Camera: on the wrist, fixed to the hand. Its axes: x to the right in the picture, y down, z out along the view.
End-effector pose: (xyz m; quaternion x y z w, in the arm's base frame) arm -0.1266 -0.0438 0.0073 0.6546 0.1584 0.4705 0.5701
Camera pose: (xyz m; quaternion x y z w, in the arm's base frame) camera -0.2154 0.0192 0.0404 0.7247 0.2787 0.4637 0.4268
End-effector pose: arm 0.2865 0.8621 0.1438 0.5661 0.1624 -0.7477 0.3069
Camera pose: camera 0.3881 0.8894 0.1003 0.6531 0.0349 -0.7346 0.1806
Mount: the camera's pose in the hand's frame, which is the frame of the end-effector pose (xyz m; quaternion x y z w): 0.0163 0.0400 -0.1053 0.1914 0.0538 -0.0041 0.9800
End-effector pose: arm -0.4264 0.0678 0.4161 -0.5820 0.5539 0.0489 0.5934
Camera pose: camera -0.5115 -0.0075 0.4096 -0.4617 0.5817 -0.0918 0.6633
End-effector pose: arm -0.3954 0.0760 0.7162 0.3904 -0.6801 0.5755 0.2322
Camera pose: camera -0.4510 0.1745 0.7288 0.3989 -0.5423 0.7142 0.1918
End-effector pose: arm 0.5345 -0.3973 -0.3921 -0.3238 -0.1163 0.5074 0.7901
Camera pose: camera 0.5669 -0.4134 -0.5000 -0.1929 0.0243 0.4988 0.8446
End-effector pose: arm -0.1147 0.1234 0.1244 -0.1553 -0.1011 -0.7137 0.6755
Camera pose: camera -0.0845 0.0682 0.0296 0.0159 -0.2000 -0.6912 0.6942
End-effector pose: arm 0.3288 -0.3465 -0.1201 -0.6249 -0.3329 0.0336 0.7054
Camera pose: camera 0.4101 -0.4207 -0.1490 -0.4778 -0.2844 0.0601 0.8290
